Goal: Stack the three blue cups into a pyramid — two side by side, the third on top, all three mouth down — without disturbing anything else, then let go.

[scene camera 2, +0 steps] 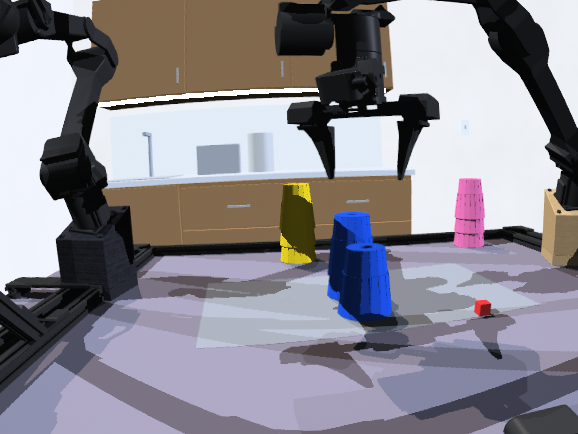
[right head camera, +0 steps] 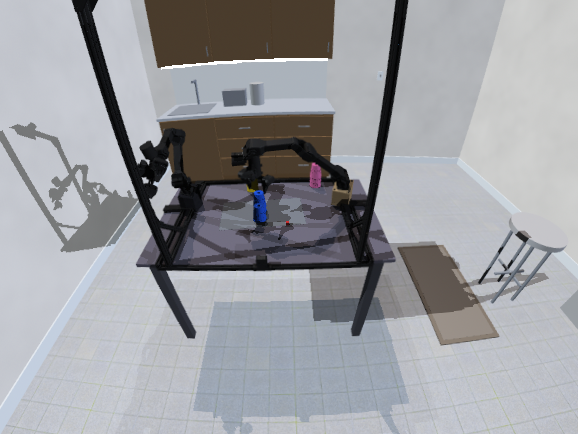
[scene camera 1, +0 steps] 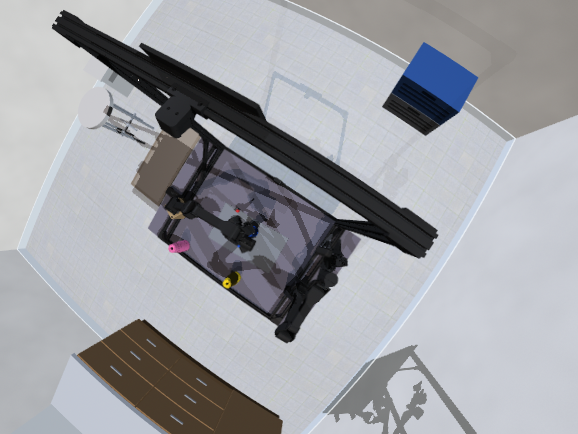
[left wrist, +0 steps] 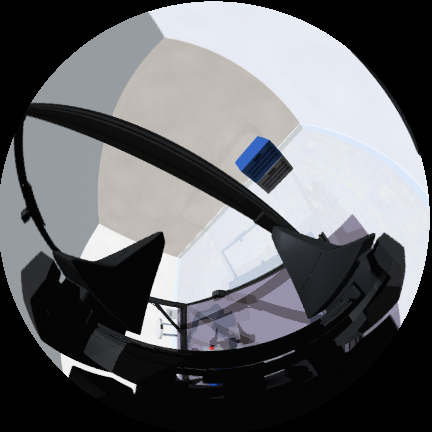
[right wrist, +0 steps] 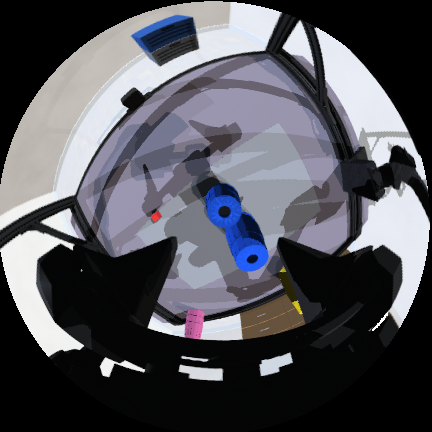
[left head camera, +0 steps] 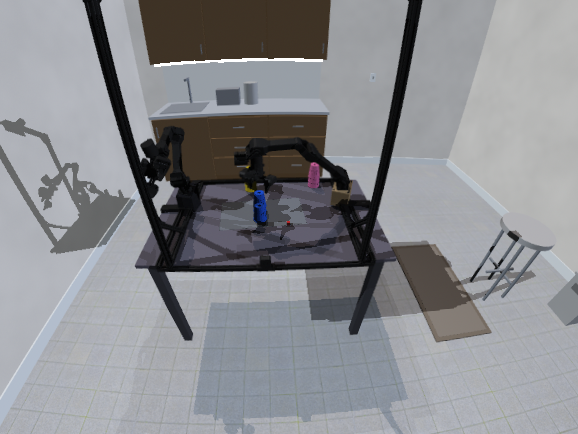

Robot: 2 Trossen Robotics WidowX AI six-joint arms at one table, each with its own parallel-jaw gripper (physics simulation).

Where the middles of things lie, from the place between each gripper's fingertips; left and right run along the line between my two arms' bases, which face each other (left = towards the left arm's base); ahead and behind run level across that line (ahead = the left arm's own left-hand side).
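My left gripper is 400 mm to the left of the pale mat (scene camera 2: 248, 313), and it's 310 mm short of the mat and 350 mm above it. As for my right hand, it's 170 mm above that mat, 50 mm short of it and 10 mm to the left of it. Going by its middle, the pale mat is nearer to my right hand than to my left gripper.
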